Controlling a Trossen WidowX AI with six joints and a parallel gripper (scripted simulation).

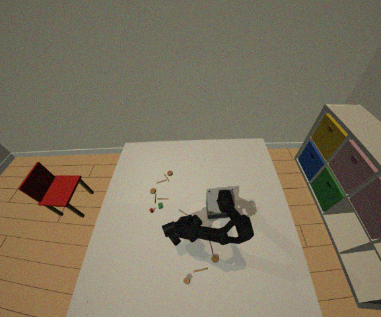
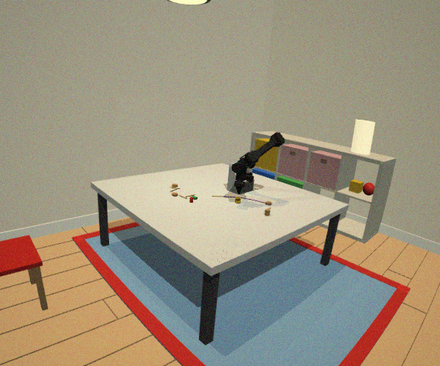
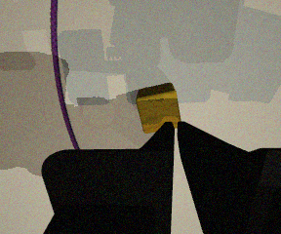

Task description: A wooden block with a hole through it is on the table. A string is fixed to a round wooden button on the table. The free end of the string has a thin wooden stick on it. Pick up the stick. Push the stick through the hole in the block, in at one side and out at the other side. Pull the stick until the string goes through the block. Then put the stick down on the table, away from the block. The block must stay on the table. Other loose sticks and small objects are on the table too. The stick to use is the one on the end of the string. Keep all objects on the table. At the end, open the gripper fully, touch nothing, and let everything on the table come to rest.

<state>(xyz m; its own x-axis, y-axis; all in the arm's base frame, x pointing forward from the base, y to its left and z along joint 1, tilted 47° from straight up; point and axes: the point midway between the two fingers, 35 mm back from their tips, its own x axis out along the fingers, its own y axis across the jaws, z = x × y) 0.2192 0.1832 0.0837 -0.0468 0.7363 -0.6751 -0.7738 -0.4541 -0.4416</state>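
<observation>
My gripper tip is now 4 cm above the yellow-brown wooden block, 1 cm to the left of it and 1 cm past it. Round my gripper tip: wooden cylinder 24 cm to the left, 4 cm below; then round wooden button 15 cm behind, 13 cm to the left, 5 cm below; then green cube 20 cm to the right, 19 cm ahead, 5 cm below.
</observation>
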